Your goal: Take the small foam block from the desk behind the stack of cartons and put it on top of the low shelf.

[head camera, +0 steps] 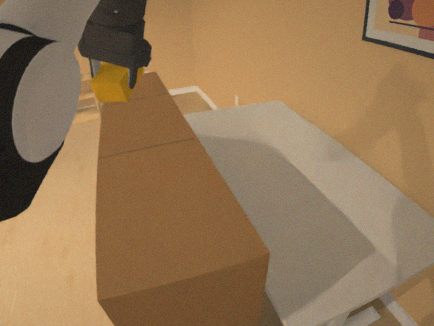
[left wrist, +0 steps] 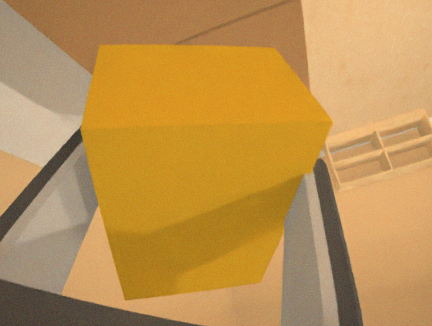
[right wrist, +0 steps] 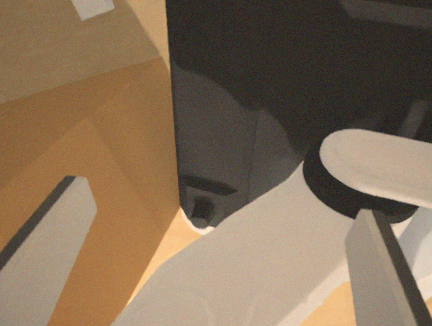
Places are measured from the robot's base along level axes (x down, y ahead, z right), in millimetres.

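Pixels of known places: left gripper, fingertip midpoint: (head camera: pixel 113 80) (left wrist: pixel 201 158); right gripper, fingertip midpoint: (right wrist: pixel 218 209).
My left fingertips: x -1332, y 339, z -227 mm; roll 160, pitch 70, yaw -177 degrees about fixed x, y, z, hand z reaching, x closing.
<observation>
Behind a point stands the place of what it marks.
My left gripper (head camera: pixel 113 76) @[x -1332, y 339, z -227 mm] (left wrist: pixel 201 158) @[x -1332, y 339, z -227 mm] is shut on the yellow foam block (head camera: pixel 108 88) @[x -1327, y 308, z -226 mm] (left wrist: pixel 200 90) @[x -1325, y 309, z -228 mm], which sits between its two fingers. In the head camera the block shows at the upper left, in front of the far end of the carton stack (head camera: pixel 165 215) @[x -1081, y 266, z -151 mm] (left wrist: pixel 240 22) @[x -1081, y 516, z -321 mm] (right wrist: pixel 115 165) @[x -278, y 141, z -44 mm]. The grey desk (head camera: pixel 240 170) @[x -720, y 948, z 5 mm] (left wrist: pixel 30 75) @[x -721, y 959, z 175 mm] stands along the right side of the cartons. A low wooden shelf (left wrist: pixel 385 150) @[x -362, y 3140, z -2530 mm] with open compartments shows at the right in the left wrist view. My right gripper (right wrist: pixel 218 209) @[x -527, y -117, z 222 mm] is open, its fingers apart, beside the cartons.
A framed picture (head camera: pixel 367 20) @[x -1381, y 1180, z 605 mm] hangs on the wall (head camera: pixel 280 50) @[x -1083, y 1946, z 321 mm] at the upper right. The floor (head camera: pixel 55 240) @[x -1, y 1068, z -1367 mm] lies left of the cartons. The robot's dark body (right wrist: pixel 310 60) @[x -169, y -136, z 144 mm] and a pale arm or base part (right wrist: pixel 240 260) @[x -450, y -118, z 68 mm] show in the right wrist view.
</observation>
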